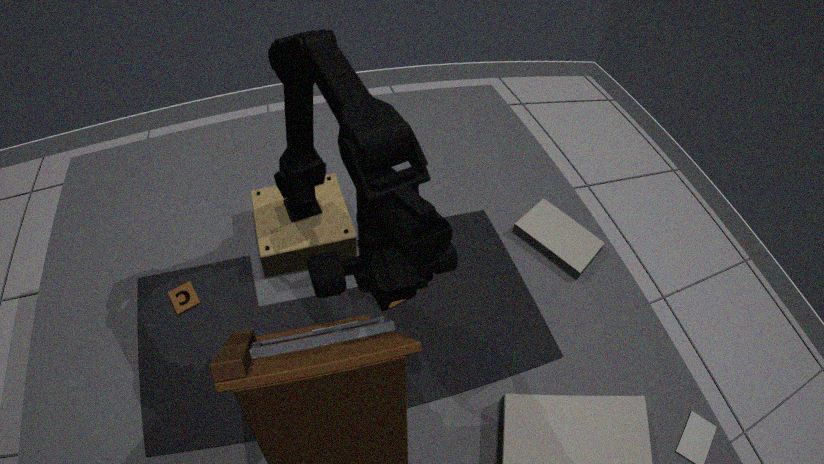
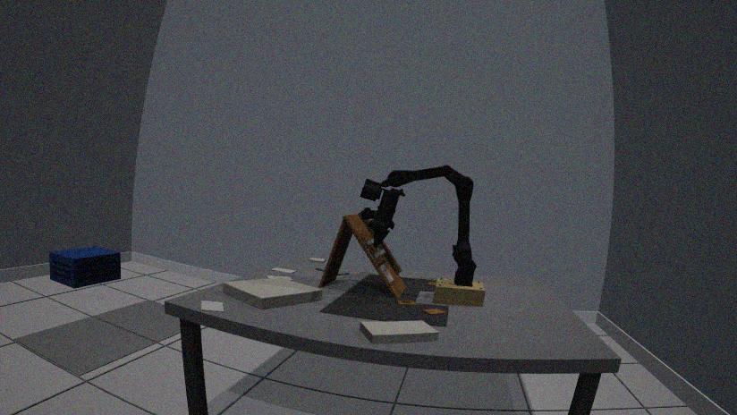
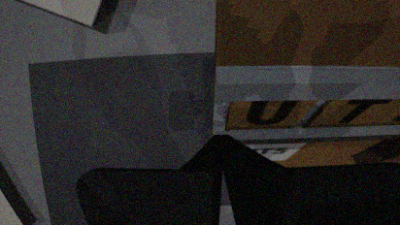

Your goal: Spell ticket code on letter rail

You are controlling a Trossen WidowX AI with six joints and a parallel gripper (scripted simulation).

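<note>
The letter tile lies 40 mm to the right of my gripper tip, 10 mm below it and 10 mm ahead of it. The rest, counted from my gripper tip: pale slab: 470 mm to the left, 170 mm below, 110 mm behind; then white ticket: 90 mm below, 50 mm to the right, 50 mm behind.
</note>
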